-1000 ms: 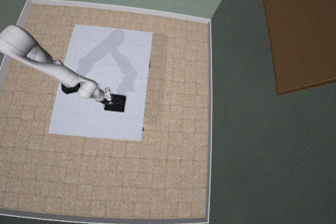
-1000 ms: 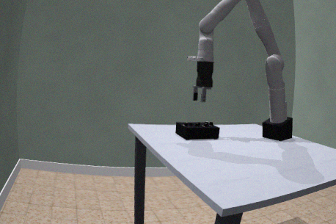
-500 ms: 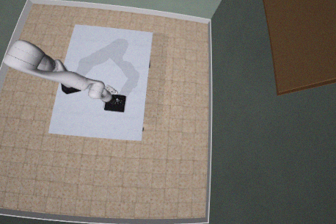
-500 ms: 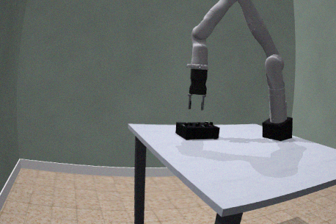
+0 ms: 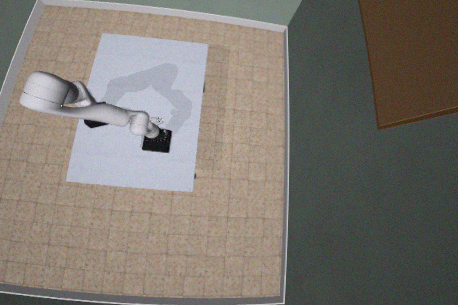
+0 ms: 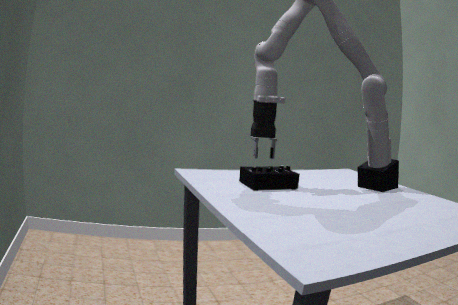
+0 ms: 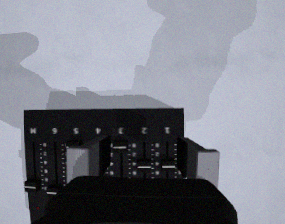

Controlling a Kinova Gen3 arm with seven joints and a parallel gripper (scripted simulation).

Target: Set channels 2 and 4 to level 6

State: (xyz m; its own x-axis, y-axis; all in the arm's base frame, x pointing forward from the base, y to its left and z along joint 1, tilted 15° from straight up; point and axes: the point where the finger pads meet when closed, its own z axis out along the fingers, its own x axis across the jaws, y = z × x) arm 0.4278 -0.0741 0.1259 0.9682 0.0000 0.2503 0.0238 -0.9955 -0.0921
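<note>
The channel 2 cap is 5 cm below my hand and 2 cm to the right of it. From my hand the other things lie so: channel 4 cap 5 cm below, 4 cm to the right, 4 cm behind; then channel 1 cap 5 cm below, 2 cm to the right, 2 cm ahead; then channel 3 cap 5 cm below, 2 cm behind.
</note>
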